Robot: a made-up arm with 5 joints.
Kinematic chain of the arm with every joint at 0, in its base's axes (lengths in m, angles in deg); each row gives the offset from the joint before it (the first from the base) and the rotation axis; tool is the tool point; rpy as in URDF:
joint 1: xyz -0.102 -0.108 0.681 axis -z
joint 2: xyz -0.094 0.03 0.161 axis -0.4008 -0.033 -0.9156
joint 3: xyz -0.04 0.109 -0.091 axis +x
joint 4: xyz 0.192 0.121 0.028 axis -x
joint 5: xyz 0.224 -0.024 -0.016 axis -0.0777 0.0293 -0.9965
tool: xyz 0 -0.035 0.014 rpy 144.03 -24.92 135.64
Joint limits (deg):
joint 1: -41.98..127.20
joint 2: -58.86..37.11
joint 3: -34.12..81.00
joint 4: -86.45..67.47
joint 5: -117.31..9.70
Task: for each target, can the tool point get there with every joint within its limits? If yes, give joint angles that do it. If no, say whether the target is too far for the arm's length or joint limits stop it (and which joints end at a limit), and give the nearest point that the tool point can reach.
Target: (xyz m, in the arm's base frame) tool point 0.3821 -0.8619 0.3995
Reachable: no: too far | nearest point 0.1518 -0.4919 0.7338 | short by 0.549 m
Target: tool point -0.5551 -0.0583 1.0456
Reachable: no: joint limits stop it (at a limit: joint 1, joint 2, joint 4, joint 5) | nearest point -0.4447 0.1899 0.9427 | short by 0.290 m
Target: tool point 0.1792 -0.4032 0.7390
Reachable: yes | joints 91.79 -5.66 -0.57 -74.55 -49.04
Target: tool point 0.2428 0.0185 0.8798
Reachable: yes | joints 24.26 -19.68 60.19 52.01 -71.39
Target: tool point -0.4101 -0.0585 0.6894
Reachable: no: joint limits stop it (at a limit: joint 1, joint 2, joint 3) | nearest point -0.3556 -0.2324 0.8472 | short by 0.241 m
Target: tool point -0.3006 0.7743 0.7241
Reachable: no: too far | nearest point -0.2157 0.3972 0.8263 | short by 0.400 m
